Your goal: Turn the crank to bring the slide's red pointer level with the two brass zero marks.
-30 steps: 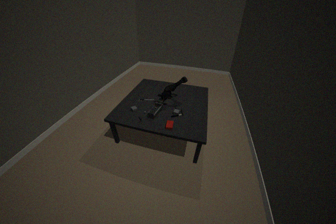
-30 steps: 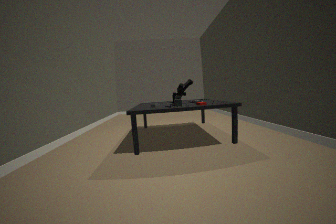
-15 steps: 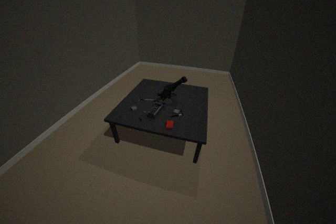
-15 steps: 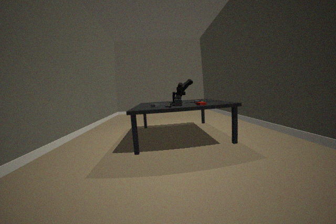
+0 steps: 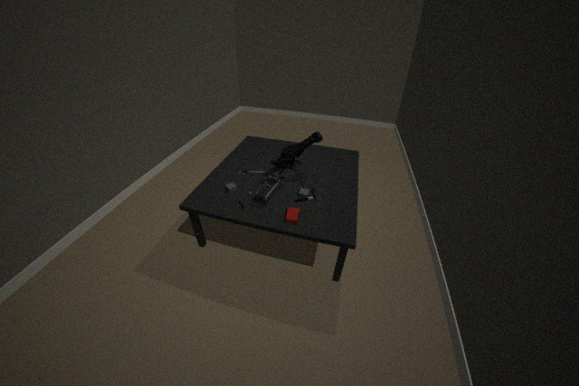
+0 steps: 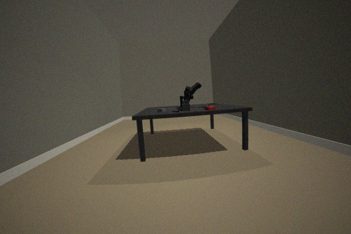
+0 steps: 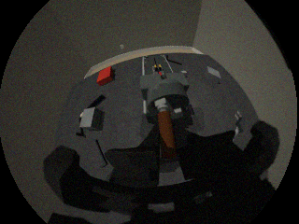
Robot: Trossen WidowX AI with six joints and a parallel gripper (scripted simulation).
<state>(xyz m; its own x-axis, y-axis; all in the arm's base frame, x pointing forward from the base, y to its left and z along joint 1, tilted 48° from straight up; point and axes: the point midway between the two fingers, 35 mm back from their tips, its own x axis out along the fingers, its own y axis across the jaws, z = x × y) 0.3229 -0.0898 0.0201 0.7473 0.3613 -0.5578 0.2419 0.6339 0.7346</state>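
The red pointer lies 120 mm ahead of my gripper tip, 50 mm to the right of it and 10 mm below it. From my gripper tip the other things lie so: crank handle 20 mm behind, 30 mm above.
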